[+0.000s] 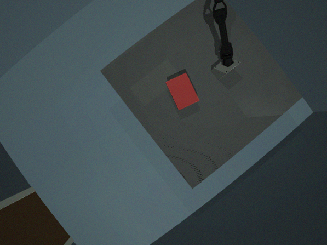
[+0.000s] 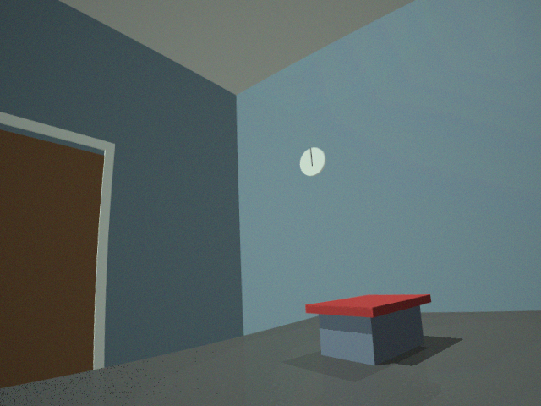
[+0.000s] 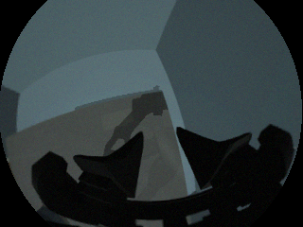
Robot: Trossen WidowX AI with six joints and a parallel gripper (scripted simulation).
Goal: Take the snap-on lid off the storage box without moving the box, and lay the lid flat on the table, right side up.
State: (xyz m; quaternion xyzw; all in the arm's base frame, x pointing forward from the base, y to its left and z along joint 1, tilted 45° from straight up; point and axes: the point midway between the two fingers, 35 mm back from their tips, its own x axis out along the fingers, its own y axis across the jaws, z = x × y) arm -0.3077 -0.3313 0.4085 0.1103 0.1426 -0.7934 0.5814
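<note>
Now: the lid 740 mm ahead of my gripper tip, 500 mm to the left of it and 50 mm below it. Round my gripper tip: blue-grey storage box: 740 mm ahead, 500 mm to the left, 110 mm below.
</note>
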